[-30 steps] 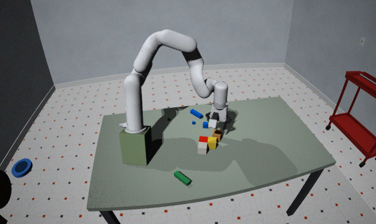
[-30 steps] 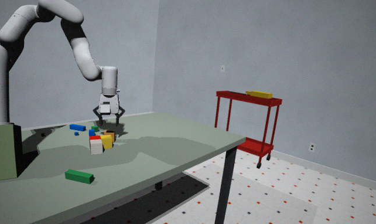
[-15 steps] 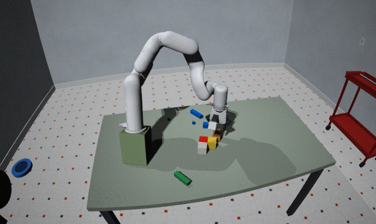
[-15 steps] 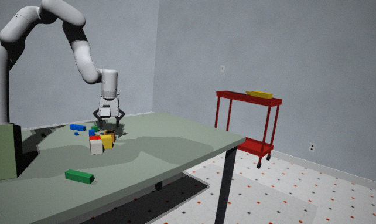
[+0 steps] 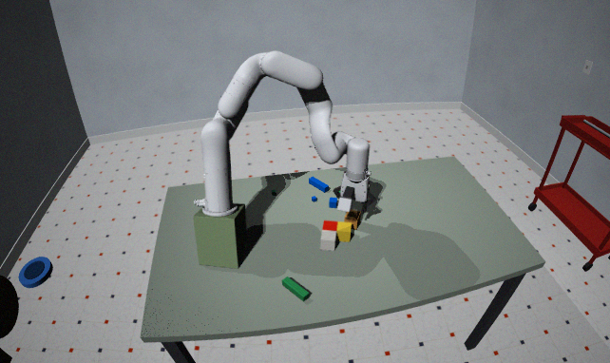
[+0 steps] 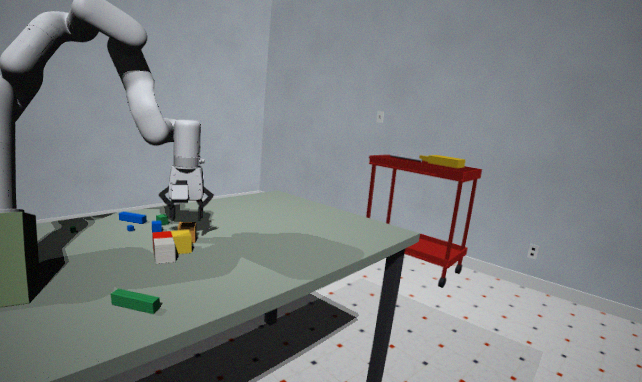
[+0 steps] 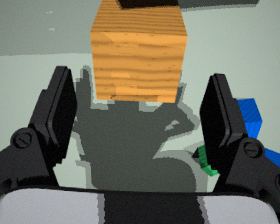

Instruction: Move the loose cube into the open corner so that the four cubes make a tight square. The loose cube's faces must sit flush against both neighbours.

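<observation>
The orange cube is 5 cm below my hand. The rest, counted from my hand: long green block: 26 cm behind, 29 cm to the right, 7 cm below.
</observation>
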